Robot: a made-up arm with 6 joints.
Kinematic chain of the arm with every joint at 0, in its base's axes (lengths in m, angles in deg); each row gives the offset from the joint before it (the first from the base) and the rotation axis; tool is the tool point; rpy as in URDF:
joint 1: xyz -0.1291 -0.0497 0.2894 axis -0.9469 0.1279 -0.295
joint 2: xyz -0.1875 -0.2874 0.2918 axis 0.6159 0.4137 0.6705
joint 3: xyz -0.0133 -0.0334 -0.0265 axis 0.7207 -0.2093 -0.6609
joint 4: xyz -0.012 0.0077 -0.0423 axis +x
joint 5: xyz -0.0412 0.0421 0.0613 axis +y
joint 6: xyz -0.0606 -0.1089 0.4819 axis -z
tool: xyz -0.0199 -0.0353 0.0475 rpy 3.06 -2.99 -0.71
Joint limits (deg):
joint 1: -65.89..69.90
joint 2: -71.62..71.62
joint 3: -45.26..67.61
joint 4: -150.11..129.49
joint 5: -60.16..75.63
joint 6: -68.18..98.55
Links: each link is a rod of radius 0.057 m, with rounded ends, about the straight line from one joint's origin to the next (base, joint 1, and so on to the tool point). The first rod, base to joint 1, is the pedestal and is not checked.
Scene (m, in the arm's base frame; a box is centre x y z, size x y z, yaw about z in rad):
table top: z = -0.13
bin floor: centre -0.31 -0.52 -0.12 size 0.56 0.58 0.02 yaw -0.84
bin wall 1: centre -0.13 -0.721 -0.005 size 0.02 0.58 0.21 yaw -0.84
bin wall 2: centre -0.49 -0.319 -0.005 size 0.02 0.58 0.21 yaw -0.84
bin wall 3: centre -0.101 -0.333 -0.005 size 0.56 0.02 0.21 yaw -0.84
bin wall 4: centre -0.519 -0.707 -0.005 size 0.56 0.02 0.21 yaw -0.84
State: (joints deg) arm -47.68 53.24 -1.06 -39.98 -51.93 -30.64
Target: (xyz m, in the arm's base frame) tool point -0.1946 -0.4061 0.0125
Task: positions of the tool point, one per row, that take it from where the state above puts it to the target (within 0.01 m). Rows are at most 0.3 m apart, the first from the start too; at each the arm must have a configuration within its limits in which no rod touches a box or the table.
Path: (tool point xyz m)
1: -0.3489 -1.0445 0.4386
2: -0.2196 -0.9970 0.5882
3: -0.0986 -0.9228 0.6398
4: -0.0232 -0.8418 0.6082
5: -0.0121 -0.7587 0.5269
6: -0.0585 -0.6646 0.4317
7: -0.1326 -0.5475 0.3475
8: -0.1946 -0.4061 0.2834
9: -0.1970 -0.4273 0.1996
10: -0.1966 -0.4281 0.1074
11: -0.1947 -0.4061 0.0125

